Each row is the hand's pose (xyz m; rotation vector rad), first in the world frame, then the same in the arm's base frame.
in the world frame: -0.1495 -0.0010 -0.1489 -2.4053 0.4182 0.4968
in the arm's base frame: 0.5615 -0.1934 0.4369 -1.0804 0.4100 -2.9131
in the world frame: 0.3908 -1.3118 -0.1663 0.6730 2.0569 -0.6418
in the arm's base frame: -0.6586 -0.7676 -0.0014 0.9698 -0.8894 -0.4140
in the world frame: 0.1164 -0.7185 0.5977 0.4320 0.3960 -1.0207
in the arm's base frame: -0.1437 0.0288 -0.3354 0.8176 -2.5578 -0.7158
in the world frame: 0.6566 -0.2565 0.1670 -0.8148 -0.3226 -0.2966
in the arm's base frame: -0.2569 0.1858 0.4729 0.7020 2.0226 1.8579
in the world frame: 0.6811 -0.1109 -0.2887 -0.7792 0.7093 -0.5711
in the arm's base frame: -0.1515 -0.0504 0.8760 0.1823 -1.6824 -2.0863
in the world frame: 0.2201 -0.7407 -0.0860 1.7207 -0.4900 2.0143
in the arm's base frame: -0.1841 -0.4408 0.1712 -1.7432 -0.6440 1.6609
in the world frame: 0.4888 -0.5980 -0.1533 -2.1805 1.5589 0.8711
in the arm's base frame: -0.3050 -0.3069 0.4252 -0.6001 0.7829 -2.0964
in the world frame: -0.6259 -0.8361 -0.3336 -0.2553 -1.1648 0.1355
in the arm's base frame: 0.4479 -0.9893 -0.1217 1.3023 1.9343 0.6220
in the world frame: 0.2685 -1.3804 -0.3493 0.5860 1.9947 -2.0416
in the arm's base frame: -0.5886 -0.9854 0.0273 2.1484 -0.6429 -0.4242
